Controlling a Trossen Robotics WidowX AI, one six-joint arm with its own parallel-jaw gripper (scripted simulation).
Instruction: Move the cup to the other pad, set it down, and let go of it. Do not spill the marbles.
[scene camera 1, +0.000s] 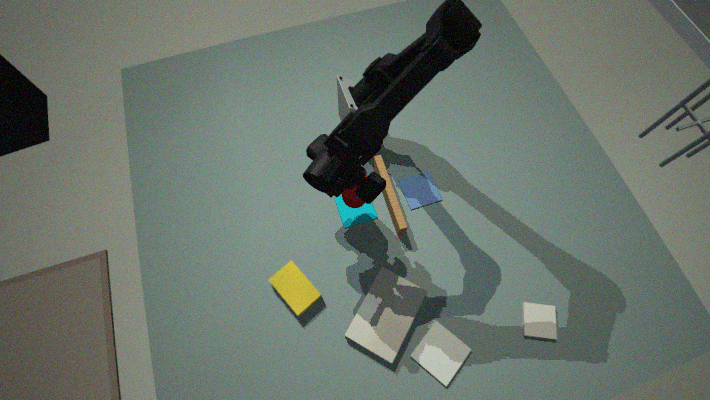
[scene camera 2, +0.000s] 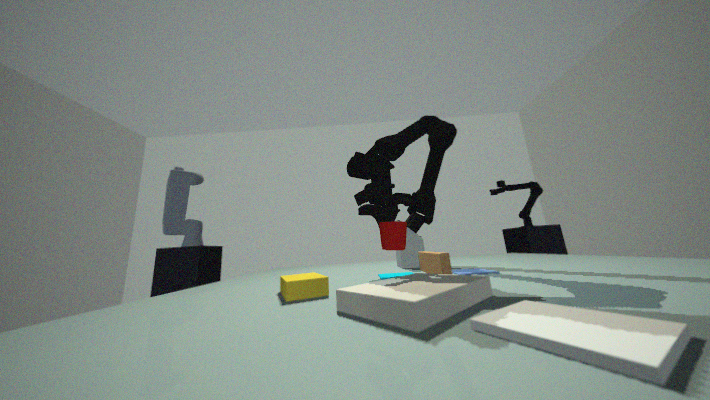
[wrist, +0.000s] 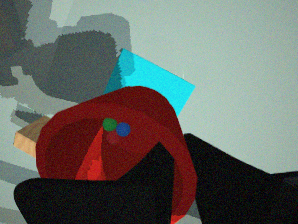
Note:
In view: my gripper (scene camera 2: 385, 236), a red cup (scene camera 2: 393, 234), a white block (scene camera 1: 538, 320), a yellow block (scene camera 1: 289, 281), a blue pad (scene camera 1: 420, 190), a cyan pad (scene camera 1: 350, 216) and a tan wooden bar (scene camera 1: 390, 197).
The red cup shows as well in the wrist view (wrist: 72, 145). The yellow block is seen too in scene camera 2 (scene camera 2: 308, 285). My gripper is seen too in scene camera 1 (scene camera 1: 345, 184) and in the wrist view (wrist: 177, 140). Scene camera 2 does not show the white block: it is out of frame. The wrist view does not show the white block: it is out of frame.

